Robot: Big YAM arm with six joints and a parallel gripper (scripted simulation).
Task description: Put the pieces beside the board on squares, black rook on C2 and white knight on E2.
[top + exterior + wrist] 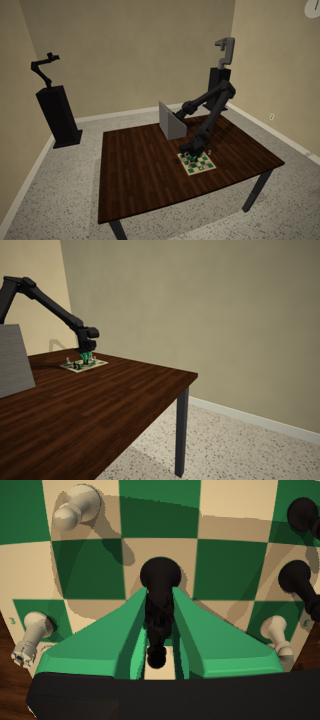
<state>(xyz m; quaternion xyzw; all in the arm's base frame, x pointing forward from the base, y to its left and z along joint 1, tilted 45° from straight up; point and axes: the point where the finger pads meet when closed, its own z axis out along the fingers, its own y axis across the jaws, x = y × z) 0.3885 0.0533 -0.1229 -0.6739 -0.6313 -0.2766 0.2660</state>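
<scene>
Right now the black rook is 10 mm to the right of my hand and 10 mm below it. From my hand the other things lie so: green-and-cream chessboard (30 mm to the left, 30 mm below); then white knight (30 mm behind, 170 mm to the left, 10 mm below).
</scene>
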